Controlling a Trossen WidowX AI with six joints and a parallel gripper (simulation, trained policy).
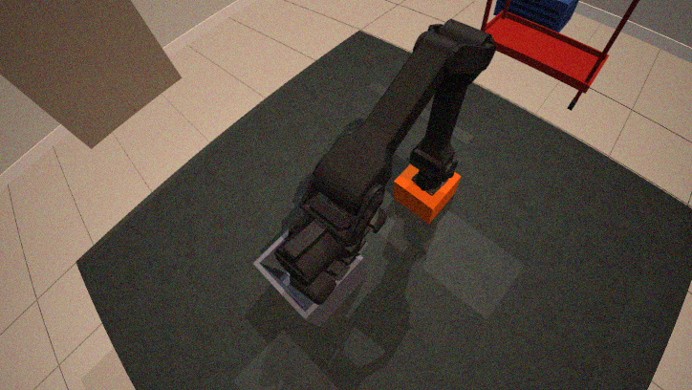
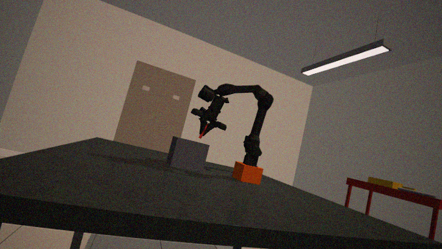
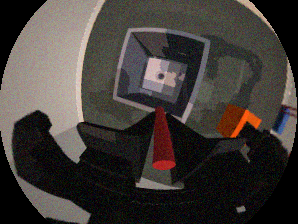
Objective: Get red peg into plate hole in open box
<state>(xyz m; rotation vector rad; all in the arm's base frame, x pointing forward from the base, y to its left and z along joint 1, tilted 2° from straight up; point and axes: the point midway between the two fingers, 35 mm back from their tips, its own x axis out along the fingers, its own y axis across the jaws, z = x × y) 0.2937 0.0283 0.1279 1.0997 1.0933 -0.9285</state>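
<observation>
My gripper tip is 4 cm short of the pale plate, 6 cm to the left of it and 13 cm above it. The rest, counted from my gripper tip: red peg 1 cm behind, 2 cm above.
</observation>
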